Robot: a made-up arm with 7 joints. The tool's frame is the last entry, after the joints. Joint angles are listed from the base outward.
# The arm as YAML. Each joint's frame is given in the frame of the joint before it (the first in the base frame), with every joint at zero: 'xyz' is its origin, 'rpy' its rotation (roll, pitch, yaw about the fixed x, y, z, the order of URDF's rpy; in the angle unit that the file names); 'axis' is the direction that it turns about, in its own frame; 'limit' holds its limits. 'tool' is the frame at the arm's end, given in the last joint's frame.
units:
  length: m
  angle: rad
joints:
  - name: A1
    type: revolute
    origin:
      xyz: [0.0, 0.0, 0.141]
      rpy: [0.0, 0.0, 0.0]
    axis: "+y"
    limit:
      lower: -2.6
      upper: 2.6
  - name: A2
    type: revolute
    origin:
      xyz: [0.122, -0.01, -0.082]
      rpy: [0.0, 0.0, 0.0]
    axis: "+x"
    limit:
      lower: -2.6
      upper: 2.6
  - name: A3
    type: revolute
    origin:
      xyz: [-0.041, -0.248, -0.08]
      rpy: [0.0, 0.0, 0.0]
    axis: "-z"
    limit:
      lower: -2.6
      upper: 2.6
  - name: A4
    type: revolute
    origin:
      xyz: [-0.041, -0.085, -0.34]
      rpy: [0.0, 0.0, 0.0]
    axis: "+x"
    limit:
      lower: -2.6
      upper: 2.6
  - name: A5
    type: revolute
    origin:
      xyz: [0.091, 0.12, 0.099]
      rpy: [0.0, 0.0, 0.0]
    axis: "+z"
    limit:
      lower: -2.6
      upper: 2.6
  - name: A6
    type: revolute
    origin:
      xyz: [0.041, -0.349, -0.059]
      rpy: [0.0, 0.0, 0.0]
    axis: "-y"
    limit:
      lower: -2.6
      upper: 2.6
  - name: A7
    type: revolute
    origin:
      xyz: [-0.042, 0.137, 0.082]
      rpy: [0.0, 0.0, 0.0]
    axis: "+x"
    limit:
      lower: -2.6
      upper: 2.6
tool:
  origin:
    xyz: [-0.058, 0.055, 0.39]
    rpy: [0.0, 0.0, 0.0]
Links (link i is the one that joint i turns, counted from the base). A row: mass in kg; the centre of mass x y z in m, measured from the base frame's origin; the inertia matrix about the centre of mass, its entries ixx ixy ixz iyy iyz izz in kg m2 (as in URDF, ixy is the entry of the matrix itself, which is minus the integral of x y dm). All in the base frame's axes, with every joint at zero. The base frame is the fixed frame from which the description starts. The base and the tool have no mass.
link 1: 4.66; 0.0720 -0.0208 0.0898; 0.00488 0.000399 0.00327 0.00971 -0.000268 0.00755
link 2: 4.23; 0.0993 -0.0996 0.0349; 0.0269 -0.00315 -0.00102 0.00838 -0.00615 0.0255
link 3: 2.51; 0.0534 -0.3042 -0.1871; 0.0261 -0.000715 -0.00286 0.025 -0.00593 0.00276
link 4: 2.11; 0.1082 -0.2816 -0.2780; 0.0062 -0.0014 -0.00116 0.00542 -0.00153 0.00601
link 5: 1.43; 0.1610 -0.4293 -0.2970; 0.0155 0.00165 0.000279 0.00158 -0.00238 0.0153
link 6: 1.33; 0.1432 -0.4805 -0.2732; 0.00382 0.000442 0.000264 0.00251 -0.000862 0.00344
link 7: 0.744; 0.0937 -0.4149 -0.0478; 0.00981 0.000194 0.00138 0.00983 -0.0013 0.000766
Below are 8 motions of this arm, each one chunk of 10 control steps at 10 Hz.
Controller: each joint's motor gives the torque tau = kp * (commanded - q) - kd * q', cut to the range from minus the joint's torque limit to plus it. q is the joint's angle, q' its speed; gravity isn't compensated. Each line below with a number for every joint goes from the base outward.
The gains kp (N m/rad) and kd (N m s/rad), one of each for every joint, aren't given. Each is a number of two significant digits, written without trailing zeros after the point. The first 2 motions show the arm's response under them.
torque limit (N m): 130 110 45 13 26 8.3 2.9
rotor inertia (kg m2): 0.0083 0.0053 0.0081 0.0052 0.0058 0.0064 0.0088
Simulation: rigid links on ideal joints. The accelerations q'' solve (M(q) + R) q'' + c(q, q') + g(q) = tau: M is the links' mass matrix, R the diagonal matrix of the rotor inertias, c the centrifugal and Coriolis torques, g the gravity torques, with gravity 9.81 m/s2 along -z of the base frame. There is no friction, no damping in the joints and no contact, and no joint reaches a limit. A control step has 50 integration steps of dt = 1/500 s. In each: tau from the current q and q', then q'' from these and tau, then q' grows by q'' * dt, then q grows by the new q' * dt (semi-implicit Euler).
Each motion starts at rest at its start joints. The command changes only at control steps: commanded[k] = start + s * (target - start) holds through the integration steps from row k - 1 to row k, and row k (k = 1, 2, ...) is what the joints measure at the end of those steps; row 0 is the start. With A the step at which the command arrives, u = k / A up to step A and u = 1 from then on. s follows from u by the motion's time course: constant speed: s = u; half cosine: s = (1 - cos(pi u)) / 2; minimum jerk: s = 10 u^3 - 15 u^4 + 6 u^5; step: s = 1 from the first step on.
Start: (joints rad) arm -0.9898 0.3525 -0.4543 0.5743 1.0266 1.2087 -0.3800
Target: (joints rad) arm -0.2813 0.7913 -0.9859 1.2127 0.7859 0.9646 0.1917
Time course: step
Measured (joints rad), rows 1 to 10:
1: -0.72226 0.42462 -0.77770 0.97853 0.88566 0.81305 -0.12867
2: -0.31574 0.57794 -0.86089 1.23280 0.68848 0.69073 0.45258
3: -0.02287 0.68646 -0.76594 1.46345 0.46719 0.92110 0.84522
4: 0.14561 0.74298 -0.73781 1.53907 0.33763 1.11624 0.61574
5: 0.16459 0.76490 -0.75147 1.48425 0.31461 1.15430 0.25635
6: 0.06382 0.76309 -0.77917 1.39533 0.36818 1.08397 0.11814
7: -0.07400 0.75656 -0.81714 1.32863 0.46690 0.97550 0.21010
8: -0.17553 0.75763 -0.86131 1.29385 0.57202 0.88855 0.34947
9: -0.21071 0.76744 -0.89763 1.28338 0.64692 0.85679 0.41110
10: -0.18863 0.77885 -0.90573 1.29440 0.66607 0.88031 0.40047
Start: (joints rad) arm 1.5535 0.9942 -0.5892 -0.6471 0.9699 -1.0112 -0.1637
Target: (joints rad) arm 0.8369 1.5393 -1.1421 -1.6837 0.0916 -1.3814 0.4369
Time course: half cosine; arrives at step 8
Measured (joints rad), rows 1 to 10:
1: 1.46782 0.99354 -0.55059 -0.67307 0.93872 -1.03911 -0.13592
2: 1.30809 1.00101 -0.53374 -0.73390 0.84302 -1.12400 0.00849
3: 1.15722 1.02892 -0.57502 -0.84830 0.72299 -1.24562 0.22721
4: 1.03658 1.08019 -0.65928 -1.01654 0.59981 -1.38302 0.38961
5: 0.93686 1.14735 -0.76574 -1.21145 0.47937 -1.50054 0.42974
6: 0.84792 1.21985 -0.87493 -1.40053 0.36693 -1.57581 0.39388
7: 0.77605 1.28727 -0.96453 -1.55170 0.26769 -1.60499 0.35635
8: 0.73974 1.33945 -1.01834 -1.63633 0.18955 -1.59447 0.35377
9: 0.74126 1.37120 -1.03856 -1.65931 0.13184 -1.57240 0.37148
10: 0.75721 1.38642 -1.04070 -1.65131 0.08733 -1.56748 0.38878
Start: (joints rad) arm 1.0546 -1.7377 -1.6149 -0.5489 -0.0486 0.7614 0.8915
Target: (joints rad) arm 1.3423 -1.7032 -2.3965 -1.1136 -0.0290 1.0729 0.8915
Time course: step
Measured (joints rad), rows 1 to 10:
1: 1.27219 -1.74622 -2.09915 -0.80850 -0.16590 0.93279 0.68112
2: 1.42344 -1.70668 -2.32204 -0.86907 -0.10119 1.17685 0.79403
3: 1.45252 -1.67965 -2.37403 -0.86257 -0.08196 1.31057 1.09959
4: 1.44166 -1.67102 -2.37182 -0.89628 -0.08164 1.28809 1.20768
5: 1.42874 -1.67138 -2.35781 -0.93981 -0.11019 1.23911 1.11597
6: 1.42226 -1.67459 -2.34704 -0.96573 -0.15012 1.20998 0.97149
7: 1.42095 -1.67741 -2.34556 -0.97779 -0.17684 1.20292 0.88142
8: 1.42282 -1.67864 -2.35040 -0.98066 -0.18235 1.20780 0.87037
9: 1.42561 -1.67861 -2.35604 -0.97726 -0.17424 1.21532 0.90894
10: 1.42746 -1.67801 -2.35931 -0.97189 -0.16332 1.22030 0.95434

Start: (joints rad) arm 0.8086 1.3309 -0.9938 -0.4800 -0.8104 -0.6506 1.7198
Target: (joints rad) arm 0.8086 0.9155 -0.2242 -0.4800 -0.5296 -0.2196 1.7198
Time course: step
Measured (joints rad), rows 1 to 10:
1: 0.73293 1.22810 -0.48367 -0.39657 -0.60255 -0.45061 1.82942
2: 0.69655 1.09163 -0.33182 -0.30873 -0.49766 -0.34298 1.87537
3: 0.68245 1.00183 -0.31015 -0.26141 -0.40690 -0.30339 1.84673
4: 0.66954 0.95215 -0.31065 -0.25297 -0.35351 -0.29205 1.80419
5: 0.66216 0.92798 -0.31053 -0.26049 -0.33126 -0.28752 1.78753
6: 0.66358 0.91752 -0.30676 -0.26733 -0.32887 -0.28039 1.80030
7: 0.67092 0.91361 -0.30074 -0.27010 -0.33765 -0.26919 1.82965
8: 0.67904 0.91256 -0.29517 -0.27155 -0.34986 -0.25679 1.85979
9: 0.68405 0.91258 -0.29215 -0.27383 -0.35931 -0.24679 1.87974
10: 0.68478 0.91282 -0.29217 -0.27649 -0.36290 -0.24110 1.88672

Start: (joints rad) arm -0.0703 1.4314 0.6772 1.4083 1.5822 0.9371 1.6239
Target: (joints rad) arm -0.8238 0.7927 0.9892 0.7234 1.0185 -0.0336 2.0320
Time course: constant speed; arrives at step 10
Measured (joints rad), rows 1 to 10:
1: -0.07437 1.38724 0.69589 1.45551 1.50769 0.86424 1.61879
2: -0.08478 1.32309 0.76647 1.45894 1.43010 0.75051 1.54194
3: -0.10847 1.25866 0.83599 1.41398 1.36057 0.62908 1.45050
4: -0.15265 1.19785 0.88334 1.34725 1.29109 0.52284 1.40656
5: -0.21706 1.14141 0.90934 1.27424 1.22337 0.43699 1.43342
6: -0.29461 1.08865 0.92348 1.20147 1.16072 0.36448 1.51774
7: -0.37558 1.03851 0.93720 1.12980 1.10306 0.29521 1.62642
8: -0.45171 0.98980 0.95884 1.05866 1.04669 0.22236 1.72777
9: -0.51868 0.94141 0.99126 0.98839 0.98715 0.14366 1.80478
10: -0.57668 0.89253 1.03254 0.91969 0.92239 0.06001 1.85696

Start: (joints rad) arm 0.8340 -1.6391 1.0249 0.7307 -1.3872 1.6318 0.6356
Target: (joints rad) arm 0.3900 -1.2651 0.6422 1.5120 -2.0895 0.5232 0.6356
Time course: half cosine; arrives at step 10
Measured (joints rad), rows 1 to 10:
1: 0.87364 -1.61409 1.06526 0.66215 -1.45073 1.62336 0.65322
2: 0.86941 -1.56894 1.10280 0.59592 -1.56829 1.62061 0.64110
3: 0.82712 -1.52011 1.09844 0.59343 -1.68109 1.57569 0.59471
4: 0.76815 -1.47010 1.05436 0.64274 -1.77588 1.48435 0.57410
5: 0.70131 -1.41699 0.98898 0.72300 -1.85542 1.36287 0.60607
6: 0.63193 -1.36087 0.91973 0.81579 -1.92523 1.22595 0.66864
7: 0.56547 -1.30399 0.85788 0.90767 -1.98740 1.08674 0.72774
8: 0.50838 -1.24946 0.80841 0.98976 -2.03871 0.95756 0.76753
9: 0.46647 -1.20090 0.77329 1.05661 -2.07177 0.84948 0.79102
10: 0.44346 -1.16207 0.75478 1.10368 -2.07977 0.77288 0.80583

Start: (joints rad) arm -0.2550 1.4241 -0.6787 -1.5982 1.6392 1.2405 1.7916
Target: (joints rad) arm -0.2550 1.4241 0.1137 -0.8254 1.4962 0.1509 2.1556
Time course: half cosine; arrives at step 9
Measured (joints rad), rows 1 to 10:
1: -0.20314 1.39597 -0.65059 -1.62110 1.65188 1.22597 1.78353
2: -0.12656 1.34484 -0.51699 -1.64787 1.67706 1.20057 1.84128
3: -0.07927 1.29084 -0.33273 -1.67511 1.71158 1.14935 2.01451
4: -0.05686 1.24499 -0.15502 -1.66892 1.74132 1.04683 2.23846
5: -0.04370 1.21437 -0.00426 -1.60677 1.73902 0.89550 2.41113
6: -0.03735 1.20153 0.11483 -1.49011 1.69808 0.71948 2.48192
7: -0.04407 1.20396 0.20063 -1.34095 1.63418 0.54997 2.47146
8: -0.06395 1.21463 0.25261 -1.19226 1.56466 0.41148 2.42284
9: -0.08612 1.22606 0.27104 -1.07669 1.50327 0.32203 2.36677
10: -0.09889 1.23569 0.27035 -1.00538 1.46132 0.27695 2.32229

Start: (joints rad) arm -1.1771 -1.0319 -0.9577 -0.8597 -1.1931 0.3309 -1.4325
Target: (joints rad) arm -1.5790 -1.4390 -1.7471 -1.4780 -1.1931 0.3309 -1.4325
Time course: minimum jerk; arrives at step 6
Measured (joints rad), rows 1 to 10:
1: -1.15337 -1.01787 -0.93414 -0.89296 -1.24975 0.32774 -1.33963
2: -1.18460 -0.99872 -1.00194 -0.97751 -1.33318 0.32215 -1.17256
3: -1.27022 -1.01174 -1.18087 -1.10164 -1.38287 0.30908 -1.05629
4: -1.38374 -1.06902 -1.41120 -1.24435 -1.38079 0.30334 -1.02791
5: -1.48647 -1.15796 -1.59217 -1.35689 -1.33486 0.30755 -1.07238
6: -1.55444 -1.25057 -1.65905 -1.39144 -1.27716 0.29488 -1.13360
7: -1.59895 -1.32714 -1.66548 -1.38246 -1.23819 0.26200 -1.14726
8: -1.62752 -1.38234 -1.66409 -1.37396 -1.22153 0.23690 -1.11345
9: -1.64409 -1.41805 -1.66451 -1.37244 -1.21836 0.22481 -1.07536
10: -1.65316 -1.43938 -1.66524 -1.37469 -1.22036 0.22110 -1.05943

